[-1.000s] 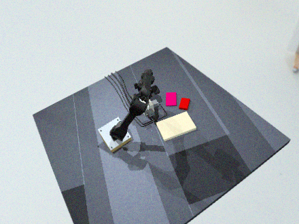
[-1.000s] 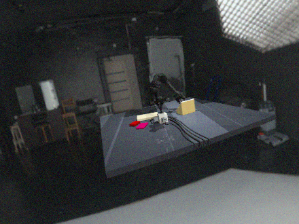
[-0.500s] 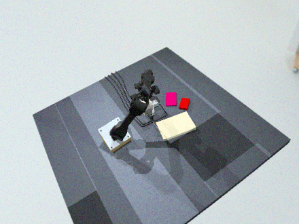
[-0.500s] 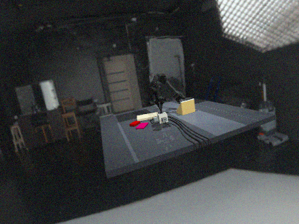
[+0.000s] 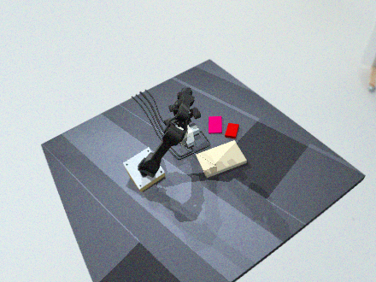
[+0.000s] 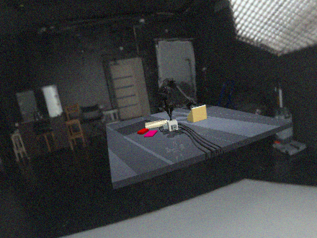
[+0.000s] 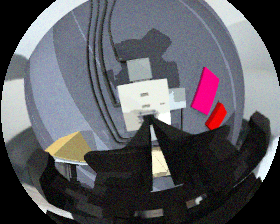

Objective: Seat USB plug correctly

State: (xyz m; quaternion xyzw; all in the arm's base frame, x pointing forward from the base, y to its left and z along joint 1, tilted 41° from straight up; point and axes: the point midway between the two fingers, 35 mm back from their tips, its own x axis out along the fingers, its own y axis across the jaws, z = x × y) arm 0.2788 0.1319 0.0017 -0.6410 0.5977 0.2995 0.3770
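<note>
Right now my gripper tip is 2 cm above the dark USB plug. Round my gripper tip: red block 24 cm ahead, 10 cm to the right, 9 cm below; then pink block 19 cm ahead, 10 cm below; then cream slab 8 cm ahead, 23 cm to the right, 9 cm below.
</note>
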